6 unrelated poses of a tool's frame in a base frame.
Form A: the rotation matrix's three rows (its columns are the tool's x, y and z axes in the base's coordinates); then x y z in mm. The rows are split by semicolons.
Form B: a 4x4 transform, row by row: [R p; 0 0 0 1], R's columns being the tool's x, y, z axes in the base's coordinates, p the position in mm. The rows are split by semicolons. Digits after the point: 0 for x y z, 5 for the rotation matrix.
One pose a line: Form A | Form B
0.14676, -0.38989, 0.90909; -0.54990, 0.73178, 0.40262; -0.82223, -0.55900, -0.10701; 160, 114, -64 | 0.14676, -0.38989, 0.90909, 160; -0.54990, 0.73178, 0.40262, 114; -0.82223, -0.55900, -0.10701, -64; 0, 0, 0, 1
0.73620, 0.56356, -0.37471; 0.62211, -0.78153, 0.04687; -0.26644, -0.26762, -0.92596; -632, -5, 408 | 0.73620, 0.56356, -0.37471, -632; 0.62211, -0.78153, 0.04687, -5; -0.26644, -0.26762, -0.92596, 408; 0, 0, 0, 1
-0.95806, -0.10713, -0.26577; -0.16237, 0.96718, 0.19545; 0.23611, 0.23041, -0.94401; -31, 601, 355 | -0.95806, -0.10713, -0.26577, -31; -0.16237, 0.96718, 0.19545, 601; 0.23611, 0.23041, -0.94401, 355; 0, 0, 0, 1
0.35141, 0.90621, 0.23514; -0.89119, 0.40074, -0.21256; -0.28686, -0.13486, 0.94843; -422, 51, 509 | 0.35141, 0.90621, 0.23514, -422; -0.89119, 0.40074, -0.21256, 51; -0.28686, -0.13486, 0.94843, 509; 0, 0, 0, 1
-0.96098, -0.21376, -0.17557; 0.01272, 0.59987, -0.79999; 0.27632, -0.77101, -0.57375; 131, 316, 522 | -0.96098, -0.21376, -0.17557, 131; 0.01272, 0.59987, -0.79999, 316; 0.27632, -0.77101, -0.57375, 522; 0, 0, 0, 1
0.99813, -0.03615, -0.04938; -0.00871, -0.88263, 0.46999; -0.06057, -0.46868, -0.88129; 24, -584, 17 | 0.99813, -0.03615, -0.04938, 24; -0.00871, -0.88263, 0.46999, -584; -0.06057, -0.46868, -0.88129, 17; 0, 0, 0, 1
